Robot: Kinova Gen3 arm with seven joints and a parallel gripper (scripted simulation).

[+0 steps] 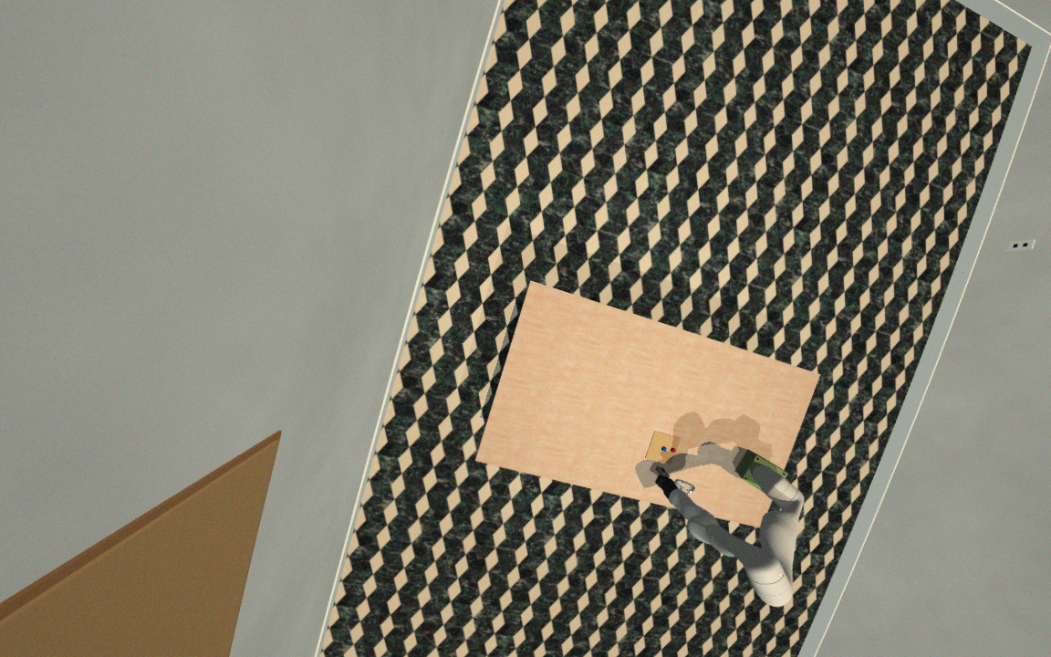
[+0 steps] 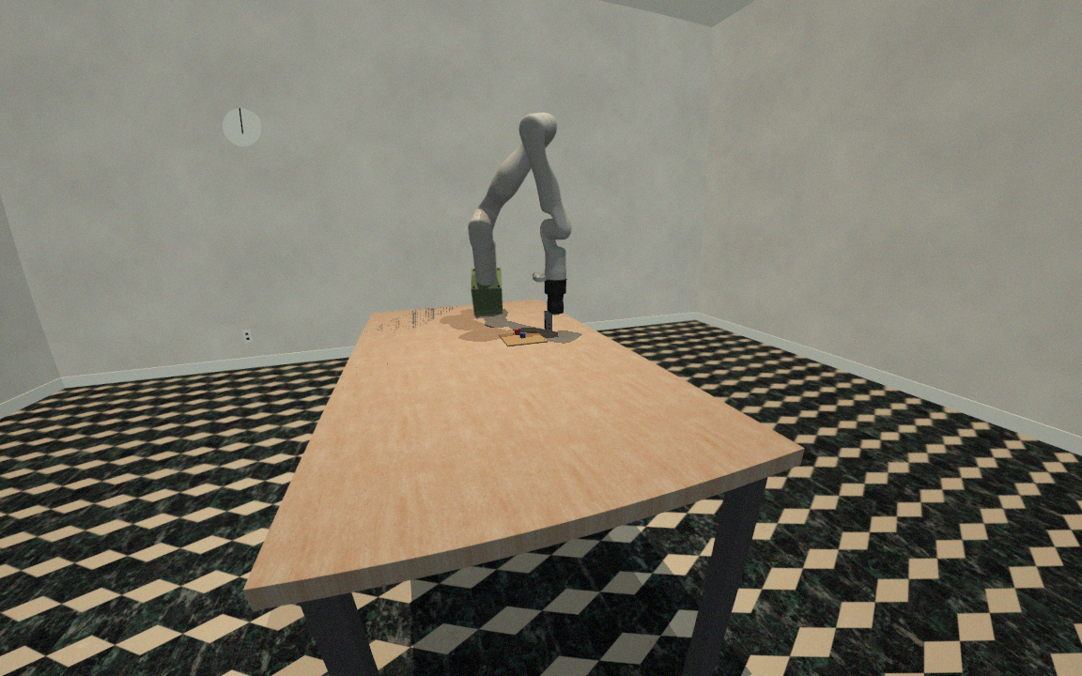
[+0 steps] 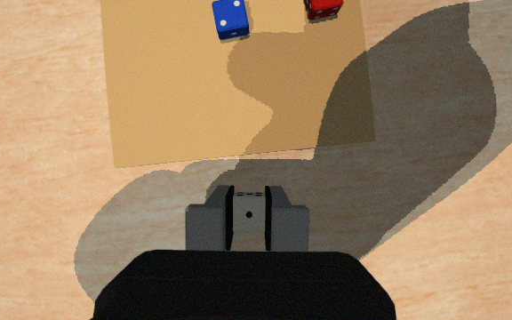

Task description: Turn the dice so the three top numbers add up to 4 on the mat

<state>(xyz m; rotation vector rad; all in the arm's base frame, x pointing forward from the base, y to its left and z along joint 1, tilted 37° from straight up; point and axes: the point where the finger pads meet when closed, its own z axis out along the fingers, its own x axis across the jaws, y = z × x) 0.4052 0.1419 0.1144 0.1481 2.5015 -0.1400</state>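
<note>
Now: the blue die 10 cm to the right of my hand and 3 cm below it. The rest, counted from my hand: tan mat (10 cm to the right, 4 cm below); then red die (5 cm behind, 10 cm to the right, 3 cm below); then white die (1 cm below).
</note>
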